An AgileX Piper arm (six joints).
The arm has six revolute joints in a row. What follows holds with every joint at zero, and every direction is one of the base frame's.
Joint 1 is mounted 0.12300 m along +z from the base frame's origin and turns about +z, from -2.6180 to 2.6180 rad.
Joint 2 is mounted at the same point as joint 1 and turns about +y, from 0.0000 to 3.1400 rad.
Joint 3 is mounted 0.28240 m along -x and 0.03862 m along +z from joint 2 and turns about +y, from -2.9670 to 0.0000 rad.
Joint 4 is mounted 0.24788 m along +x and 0.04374 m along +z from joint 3 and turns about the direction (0.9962, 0, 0.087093), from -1.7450 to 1.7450 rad.
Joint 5 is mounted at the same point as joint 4 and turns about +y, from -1.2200 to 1.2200 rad.
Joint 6 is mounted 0.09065 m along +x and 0.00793 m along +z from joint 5 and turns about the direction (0.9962, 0, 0.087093), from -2.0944 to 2.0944 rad.
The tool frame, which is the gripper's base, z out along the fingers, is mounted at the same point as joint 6; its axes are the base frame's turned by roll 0.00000, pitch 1.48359 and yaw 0.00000 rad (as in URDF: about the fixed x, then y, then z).
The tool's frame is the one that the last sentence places.
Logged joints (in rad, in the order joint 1, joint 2, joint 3, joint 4, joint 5, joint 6), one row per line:
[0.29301, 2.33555, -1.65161, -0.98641, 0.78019, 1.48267]
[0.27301, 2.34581, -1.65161, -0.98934, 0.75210, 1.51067]
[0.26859, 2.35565, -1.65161, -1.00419, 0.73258, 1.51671]
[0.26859, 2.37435, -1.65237, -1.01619, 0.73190, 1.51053]
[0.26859, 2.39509, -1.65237, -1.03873, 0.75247, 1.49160]
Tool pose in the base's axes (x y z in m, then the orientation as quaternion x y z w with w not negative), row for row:
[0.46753, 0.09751, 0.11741, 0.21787, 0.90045, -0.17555, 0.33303]
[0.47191, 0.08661, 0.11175, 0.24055, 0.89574, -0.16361, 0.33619]
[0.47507, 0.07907, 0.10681, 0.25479, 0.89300, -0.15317, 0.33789]
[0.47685, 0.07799, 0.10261, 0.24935, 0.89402, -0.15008, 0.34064]
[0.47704, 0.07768, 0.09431, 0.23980, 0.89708, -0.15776, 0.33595]
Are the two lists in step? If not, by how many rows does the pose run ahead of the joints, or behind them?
The pose runs 1 row behind the joints: the pose in row i belongs to the joints in row i - 1.
